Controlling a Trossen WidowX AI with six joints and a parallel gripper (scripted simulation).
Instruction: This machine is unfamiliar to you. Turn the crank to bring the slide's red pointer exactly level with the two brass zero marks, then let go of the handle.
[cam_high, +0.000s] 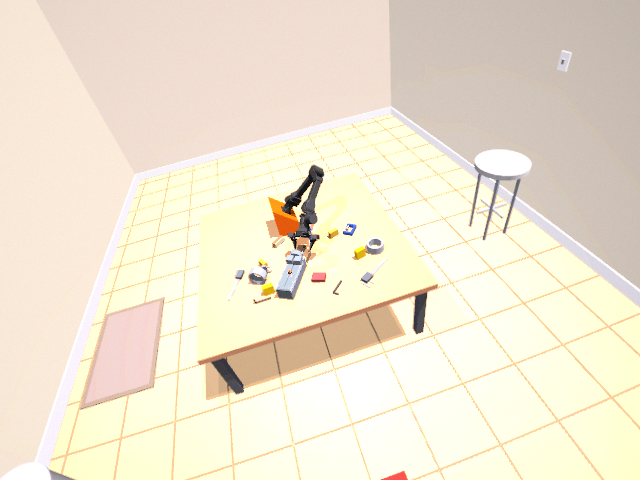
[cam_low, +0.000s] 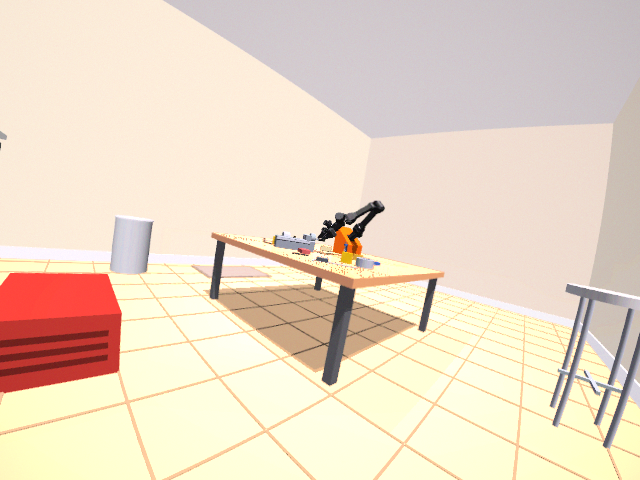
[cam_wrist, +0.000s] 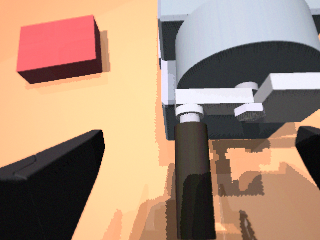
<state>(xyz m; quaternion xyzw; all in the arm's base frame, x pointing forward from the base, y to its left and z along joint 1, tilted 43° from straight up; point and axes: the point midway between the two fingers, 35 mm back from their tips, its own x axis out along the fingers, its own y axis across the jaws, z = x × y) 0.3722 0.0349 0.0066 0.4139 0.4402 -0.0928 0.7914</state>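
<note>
The dark crank handle is 10 mm behind my gripper tip and 10 mm to the left of it. Round my gripper tip: red pointer 130 mm ahead, 110 mm to the right, 10 mm below; then red block 170 mm ahead, 40 mm to the left, 80 mm below.
</note>
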